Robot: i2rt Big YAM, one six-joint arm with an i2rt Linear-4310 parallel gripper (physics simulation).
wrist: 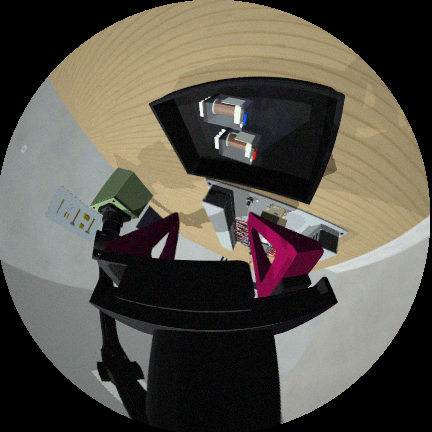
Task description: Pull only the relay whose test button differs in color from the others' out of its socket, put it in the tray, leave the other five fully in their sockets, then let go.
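Frame: origin at the arm's base, x ahead, y left, z up, level; metres.
Where they show: gripper, between the fingertips: (213, 217); arm's base, origin of its link: (114, 212).
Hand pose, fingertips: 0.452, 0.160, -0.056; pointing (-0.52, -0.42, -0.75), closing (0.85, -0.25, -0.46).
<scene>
Each offset is from my fingertips to the top centre of the thing, as dx, dy, dz. "spot": to the spot under its first point.
The black tray {spot: +0.050, -0.008, -0.063} (280, 186) lies beyond the fingers, upper middle of the wrist view. In it lie two clear-cased relays on their sides: a relay with a blue button {-0.006, +0.070, -0.059} (225, 110) and, nearer, a relay with a red button {-0.001, +0.032, -0.059} (237, 143). They are a little apart. My gripper (213, 217) is open and empty, its magenta fingers on the near side of the tray. The grey panel {spot: +0.092, -0.091, -0.087} (299, 216) is between the tray and the right finger, which covers part of it. Sockets and the other relays cannot be made out.
On the panel stand a tall grey and black box {-0.061, -0.222, -0.047} (220, 211), a beige part {spot: +0.051, -0.104, -0.083} (275, 214) and a dark block (327, 241) at the right. Red and white wires show by the right finger. A green block (123, 192) on a black arm is at the left.
</scene>
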